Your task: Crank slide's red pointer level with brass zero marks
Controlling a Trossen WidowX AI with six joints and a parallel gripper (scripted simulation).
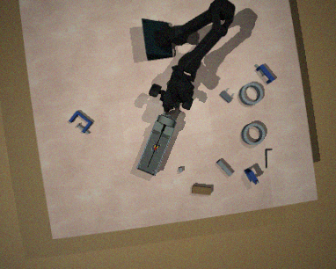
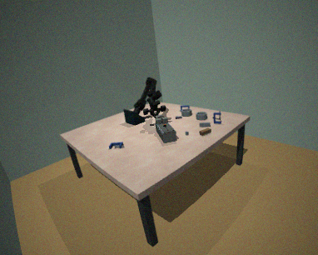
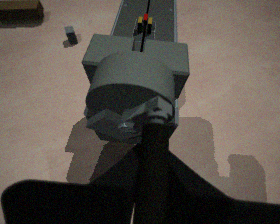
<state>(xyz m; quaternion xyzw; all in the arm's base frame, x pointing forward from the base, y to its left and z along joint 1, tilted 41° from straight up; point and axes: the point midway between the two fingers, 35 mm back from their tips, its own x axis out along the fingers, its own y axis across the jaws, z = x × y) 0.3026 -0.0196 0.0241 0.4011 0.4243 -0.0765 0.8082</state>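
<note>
Right now my gripper tip is 16 cm short of the red pointer and 7 cm to the left of it. From my gripper tip the other things lie so: small grey cube (28 cm ahead, 7 cm below, 4 cm to the left); then grey bar (29 cm ahead, 24 cm to the left, 7 cm below); then dark handle (3 cm above, 2 cm behind, 1 cm to the left).
</note>
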